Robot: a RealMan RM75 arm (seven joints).
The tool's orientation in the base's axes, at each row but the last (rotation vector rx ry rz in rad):
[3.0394, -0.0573, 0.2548]
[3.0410, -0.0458, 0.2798]
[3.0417, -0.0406, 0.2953]
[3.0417, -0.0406, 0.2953]
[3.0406, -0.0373, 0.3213]
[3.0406, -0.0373, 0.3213]
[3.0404, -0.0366, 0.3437]
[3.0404, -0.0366, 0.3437]
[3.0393, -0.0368, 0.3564]
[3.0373, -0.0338, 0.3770]
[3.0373, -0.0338, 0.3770]
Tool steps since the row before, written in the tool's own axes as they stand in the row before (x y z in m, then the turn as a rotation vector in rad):
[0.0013, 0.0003, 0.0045, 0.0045, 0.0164, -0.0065]
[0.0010, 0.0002, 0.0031, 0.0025, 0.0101, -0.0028]
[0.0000, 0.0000, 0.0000, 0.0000, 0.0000, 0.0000]
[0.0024, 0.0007, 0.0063, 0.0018, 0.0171, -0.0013]
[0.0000, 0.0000, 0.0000, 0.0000, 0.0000, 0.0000]
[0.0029, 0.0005, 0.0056, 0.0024, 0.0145, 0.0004]
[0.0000, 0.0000, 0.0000, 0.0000, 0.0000, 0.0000]
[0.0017, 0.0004, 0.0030, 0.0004, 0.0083, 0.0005]
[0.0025, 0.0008, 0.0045, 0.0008, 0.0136, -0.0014]
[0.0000, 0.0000, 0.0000, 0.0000, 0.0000, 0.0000]
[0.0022, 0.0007, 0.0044, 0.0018, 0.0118, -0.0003]
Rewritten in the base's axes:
[0.0020, -0.0008, -0.0042, 0.0026, -0.0158, 0.0086]
[0.0015, -0.0005, -0.0028, 0.0016, -0.0099, 0.0041]
[0.0000, 0.0000, 0.0000, 0.0000, 0.0000, 0.0000]
[0.0035, -0.0013, -0.0056, 0.0009, -0.0170, 0.0030]
[0.0000, 0.0000, 0.0000, 0.0000, 0.0000, 0.0000]
[0.0040, -0.0010, -0.0048, 0.0020, -0.0145, 0.0013]
[0.0000, 0.0000, 0.0000, 0.0000, 0.0000, 0.0000]
[0.0023, -0.0007, -0.0025, 0.0002, -0.0083, 0.0003]
[0.0034, -0.0012, -0.0037, 0.0000, -0.0134, 0.0026]
[0.0000, 0.0000, 0.0000, 0.0000, 0.0000, 0.0000]
[0.0032, -0.0011, -0.0037, 0.0013, -0.0118, 0.0016]

